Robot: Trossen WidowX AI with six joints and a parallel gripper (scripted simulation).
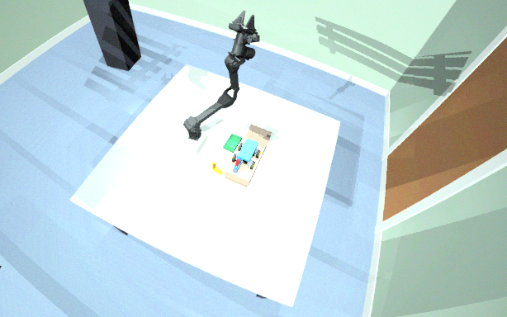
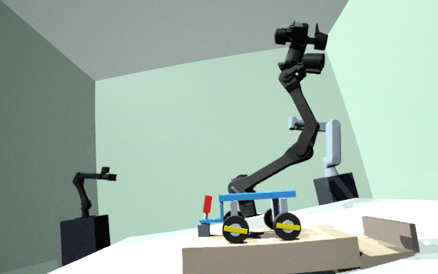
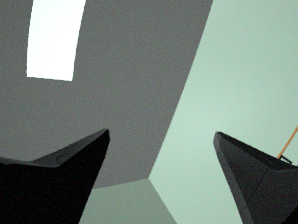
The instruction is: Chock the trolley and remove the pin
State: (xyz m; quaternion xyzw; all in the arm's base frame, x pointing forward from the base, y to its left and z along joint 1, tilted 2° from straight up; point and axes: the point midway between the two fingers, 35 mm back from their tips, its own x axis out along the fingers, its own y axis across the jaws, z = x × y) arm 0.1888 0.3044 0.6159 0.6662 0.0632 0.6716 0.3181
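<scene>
Right now the yellow chock is 700 mm below my gripper tip, 470 mm to the right of it and 20 mm ahead of it. Round my gripper tip: red-headed stop pin 590 mm below, 470 mm to the right, 130 mm ahead; then trolley 610 mm below, 370 mm to the right, 170 mm ahead; then dark end wall 690 mm below, 200 mm ahead, 110 mm to the right.
</scene>
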